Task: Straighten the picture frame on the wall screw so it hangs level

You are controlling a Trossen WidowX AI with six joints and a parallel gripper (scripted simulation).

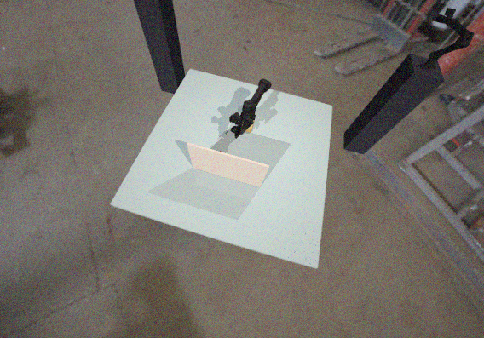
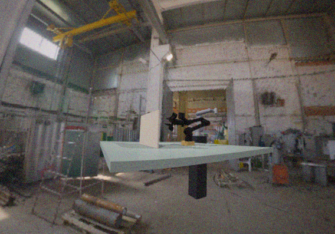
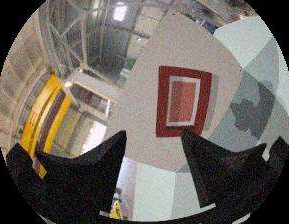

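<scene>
Now: the picture frame 16 cm ahead of my gripper tip, 3 cm to the right of it and 8 cm below it. Round my gripper tip: wall panel: 17 cm ahead, 2 cm to the right, 9 cm below.
</scene>
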